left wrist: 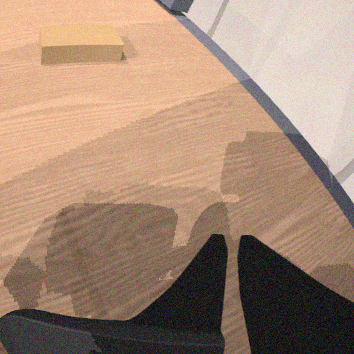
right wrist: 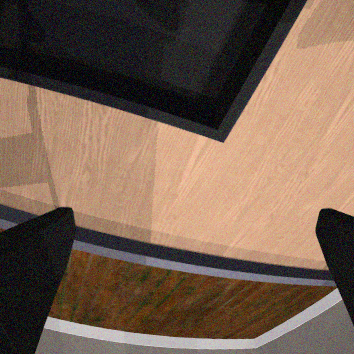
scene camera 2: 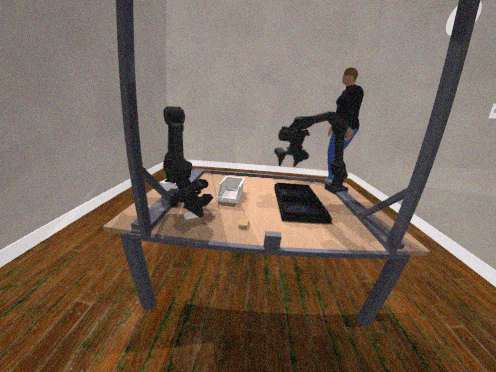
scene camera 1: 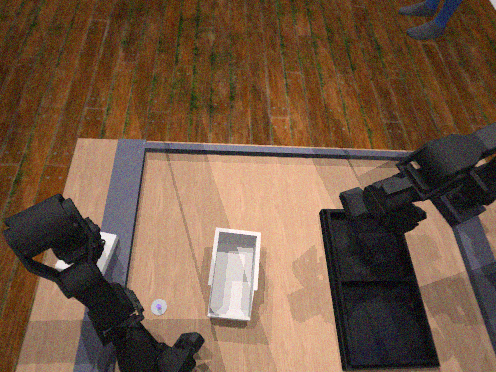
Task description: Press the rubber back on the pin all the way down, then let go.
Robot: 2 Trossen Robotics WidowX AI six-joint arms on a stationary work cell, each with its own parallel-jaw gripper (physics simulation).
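Observation:
A small pale round disc with a purple middle lies on the table left of the white bin in scene camera 1; whether it is the pin or its rubber back is too small to tell. A flat white piece shows under the left arm in scene camera 2. My left gripper is shut over the table, a narrow gap between its fingers and nothing seen in it. Neither pin nor rubber back shows in the left wrist view. My right gripper is open and empty, high near the black tray.
A white bin stands near the middle. A black two-part tray lies to the right. A yellow block lies near the front. A white object sits at the left, partly behind the left arm.

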